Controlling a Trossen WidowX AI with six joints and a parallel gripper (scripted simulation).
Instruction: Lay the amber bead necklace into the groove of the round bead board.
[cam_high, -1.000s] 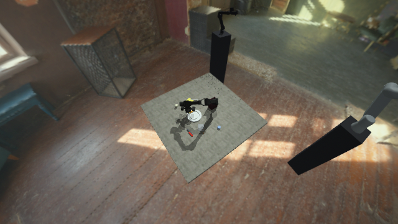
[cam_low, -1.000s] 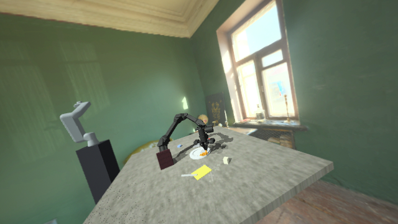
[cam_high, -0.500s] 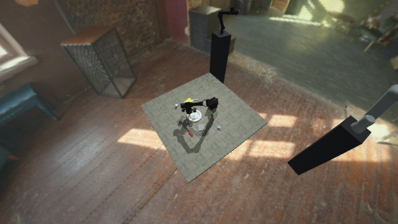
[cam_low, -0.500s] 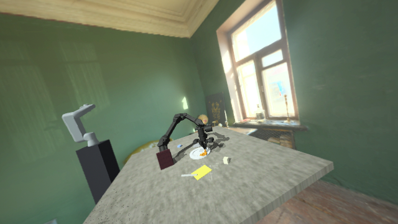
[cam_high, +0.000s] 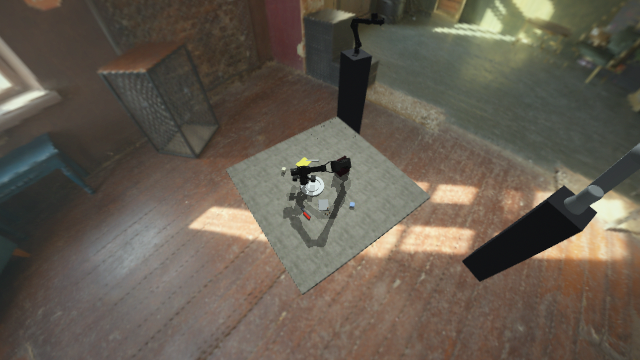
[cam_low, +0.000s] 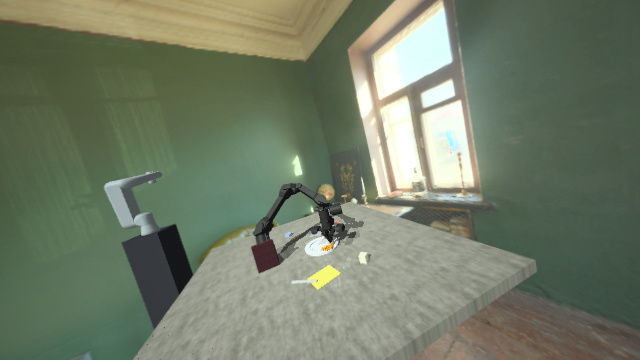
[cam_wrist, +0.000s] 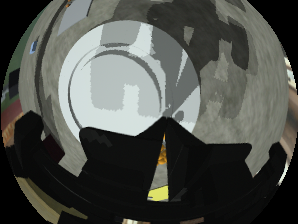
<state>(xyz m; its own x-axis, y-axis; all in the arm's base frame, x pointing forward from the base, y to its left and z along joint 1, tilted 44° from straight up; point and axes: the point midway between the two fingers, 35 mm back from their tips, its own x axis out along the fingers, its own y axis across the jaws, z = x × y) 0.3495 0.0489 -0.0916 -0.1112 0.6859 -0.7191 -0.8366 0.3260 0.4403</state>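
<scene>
The board is 5 cm behind my gripper tip, 4 cm to the left of it and 2 cm below it. Also, from my gripper tip: grey square: 4 cm behind, 24 cm to the left, 2 cm below; then small white cube: 9 cm ahead, 23 cm to the right; then yellow card: 10 cm behind, 23 cm to the right, 2 cm below.
</scene>
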